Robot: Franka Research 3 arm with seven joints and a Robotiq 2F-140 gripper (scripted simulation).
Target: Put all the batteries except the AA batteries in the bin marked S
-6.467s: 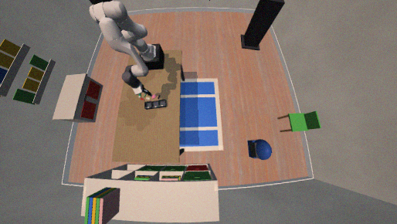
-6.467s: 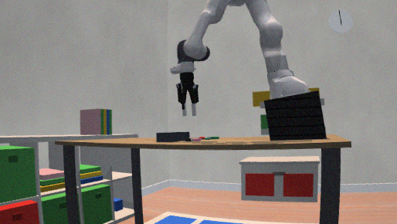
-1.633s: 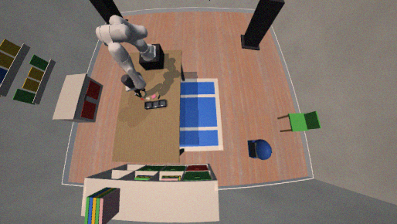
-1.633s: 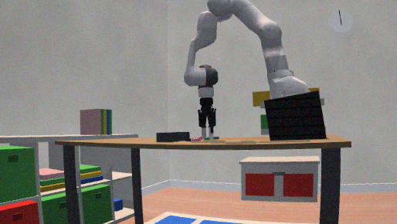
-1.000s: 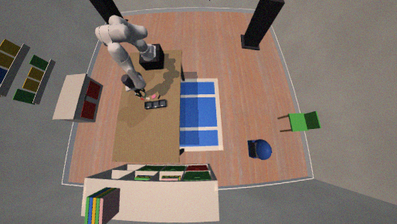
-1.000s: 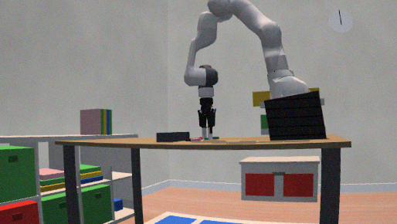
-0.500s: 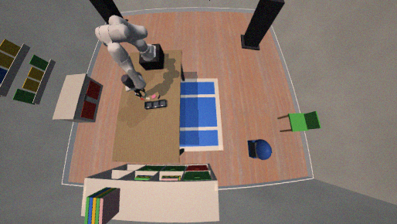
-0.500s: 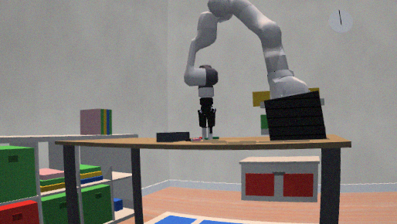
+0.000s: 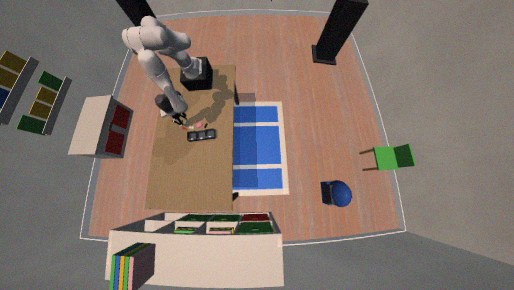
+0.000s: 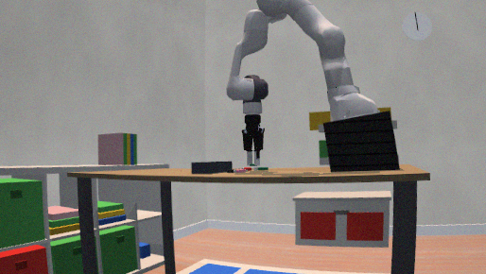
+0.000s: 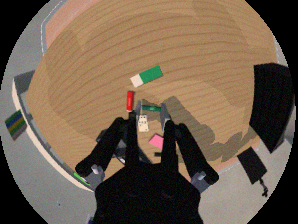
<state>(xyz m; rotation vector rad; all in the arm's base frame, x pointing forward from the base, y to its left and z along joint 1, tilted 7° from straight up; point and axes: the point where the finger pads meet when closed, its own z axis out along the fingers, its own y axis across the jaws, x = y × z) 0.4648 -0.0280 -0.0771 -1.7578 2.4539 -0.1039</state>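
Right now the red battery is 50 mm ahead of my hand, 20 mm to the right of it and 50 mm below it. Round my hand: green-and-white battery (70 mm to the right, 50 mm below); then white spotted tile (30 mm ahead, 50 mm to the left, 50 mm below); then green battery (30 mm below).
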